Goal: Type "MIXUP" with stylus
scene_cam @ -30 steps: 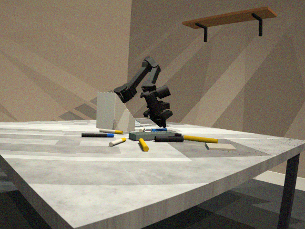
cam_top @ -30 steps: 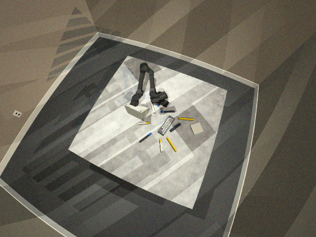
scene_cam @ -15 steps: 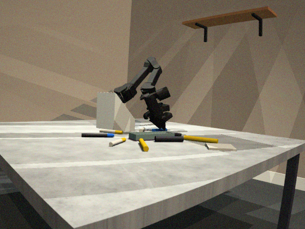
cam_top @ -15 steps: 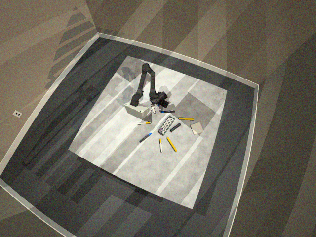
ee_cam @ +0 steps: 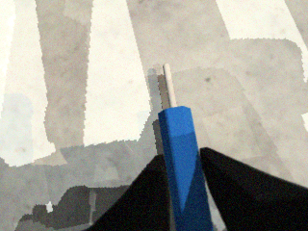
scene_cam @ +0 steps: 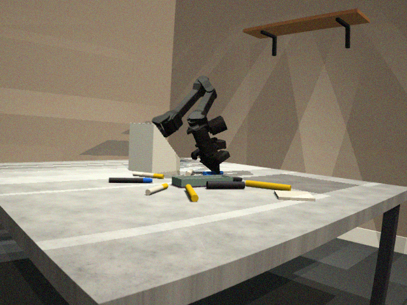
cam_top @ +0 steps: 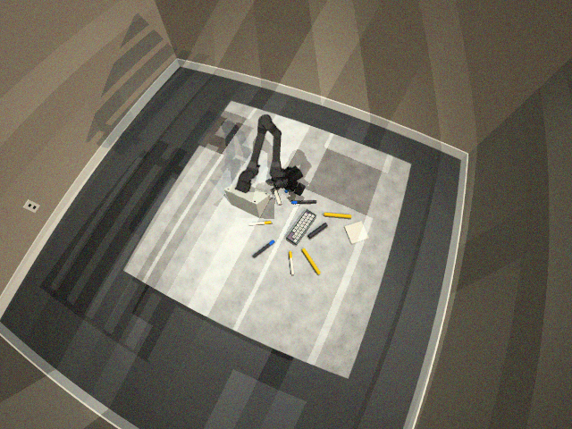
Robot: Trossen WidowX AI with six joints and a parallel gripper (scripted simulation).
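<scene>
Right now my gripper tip is 23 cm short of the black cylinder and 22 cm to the left of it. From my gripper tip the other things lie so: yellow marker (30 cm ahead, 10 cm to the right); blue stylus (1 cm to the left); notepad (43 cm ahead, 16 cm to the right).
</scene>
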